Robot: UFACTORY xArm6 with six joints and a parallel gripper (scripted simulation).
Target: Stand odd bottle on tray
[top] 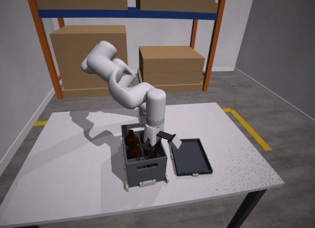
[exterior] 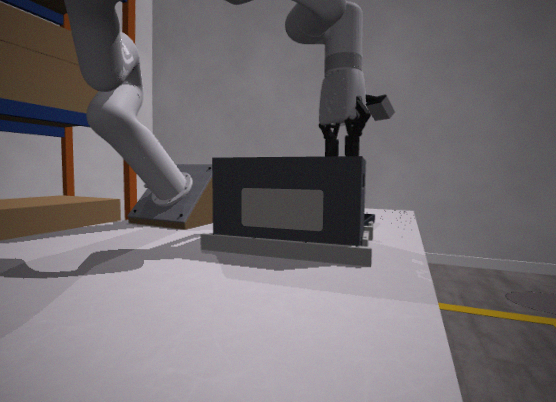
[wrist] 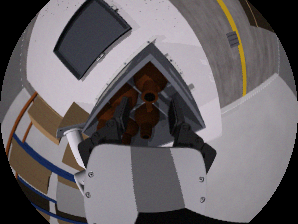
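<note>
The dark grey crate lies 8 cm behind my hand, 5 cm to the right of it and 11 cm below it. From my hand the other things lie so: glass bottle (18 cm behind, 2 cm to the right, 11 cm below); then dark tray (9 cm behind, 22 cm to the left, 19 cm below).
</note>
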